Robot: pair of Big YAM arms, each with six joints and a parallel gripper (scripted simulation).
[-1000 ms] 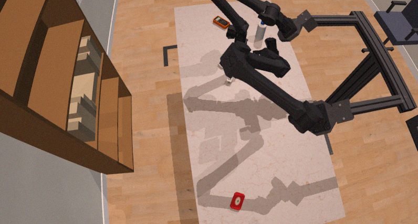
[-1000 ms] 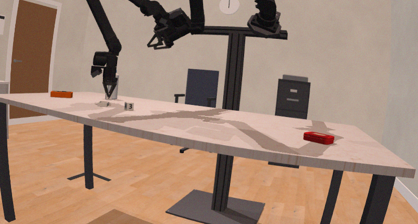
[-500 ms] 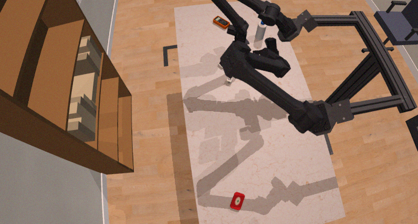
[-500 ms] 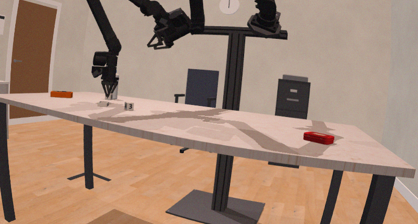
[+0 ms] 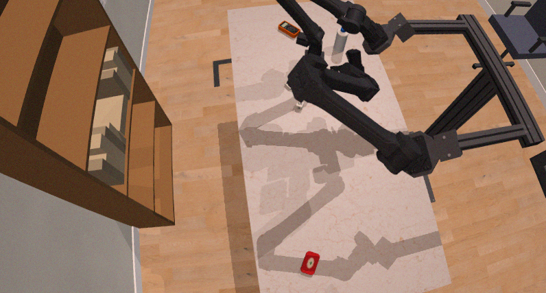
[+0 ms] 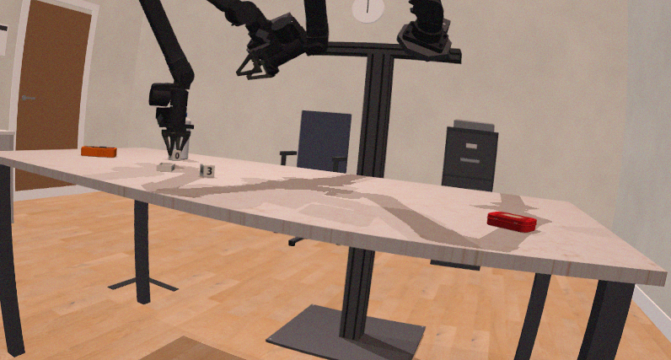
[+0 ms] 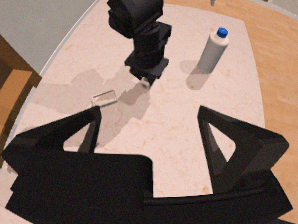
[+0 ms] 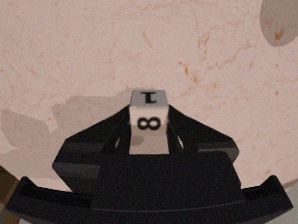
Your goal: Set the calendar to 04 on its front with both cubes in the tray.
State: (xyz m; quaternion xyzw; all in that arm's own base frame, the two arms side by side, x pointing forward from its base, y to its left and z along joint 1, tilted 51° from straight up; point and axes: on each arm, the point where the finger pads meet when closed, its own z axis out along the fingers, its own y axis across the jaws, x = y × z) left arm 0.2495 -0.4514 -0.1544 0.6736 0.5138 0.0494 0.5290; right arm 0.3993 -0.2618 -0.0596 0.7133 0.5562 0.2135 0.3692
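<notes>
The white cube lies 10 cm ahead of my right hand, 23 cm to the left of it and 2 cm below it. The rest, counted from my right hand: red tin 17 cm ahead, 98 cm to the left, 2 cm below; white calendar tray 12 cm ahead, 9 cm to the left, 3 cm below; white bottle 19 cm behind, 15 cm to the right, 4 cm above.
</notes>
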